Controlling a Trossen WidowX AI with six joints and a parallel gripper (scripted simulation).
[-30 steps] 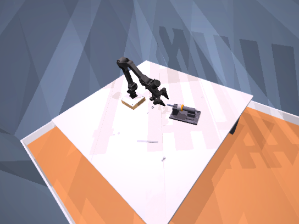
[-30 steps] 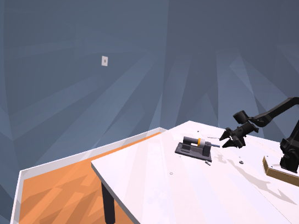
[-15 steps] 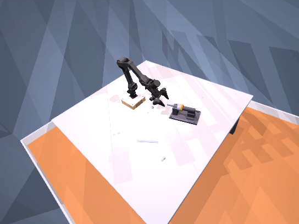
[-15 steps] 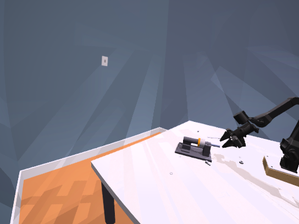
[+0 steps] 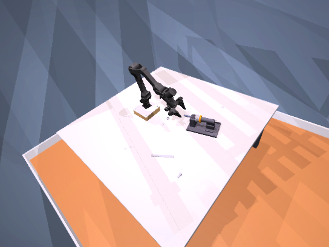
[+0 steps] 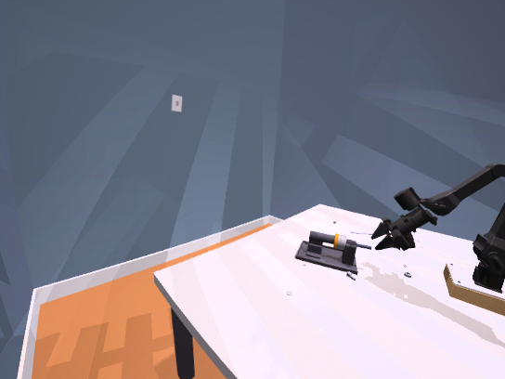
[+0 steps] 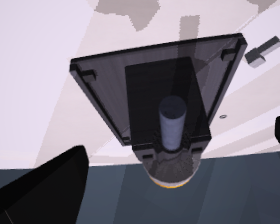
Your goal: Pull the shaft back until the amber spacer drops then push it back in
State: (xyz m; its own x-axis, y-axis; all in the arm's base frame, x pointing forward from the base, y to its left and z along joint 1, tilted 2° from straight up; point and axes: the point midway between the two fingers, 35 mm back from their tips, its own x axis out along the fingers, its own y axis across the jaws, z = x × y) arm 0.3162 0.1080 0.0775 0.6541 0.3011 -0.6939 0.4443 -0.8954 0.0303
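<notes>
Now: gripper tip 80 mm short of the shaft, 40 mm to the right of it and 20 mm above it. The rest, counted from my gripper tip: amber spacer 120 mm ahead, 60 mm to the left, 20 mm below; then pale spacer 90 mm ahead, 40 mm to the left, 20 mm below.
</notes>
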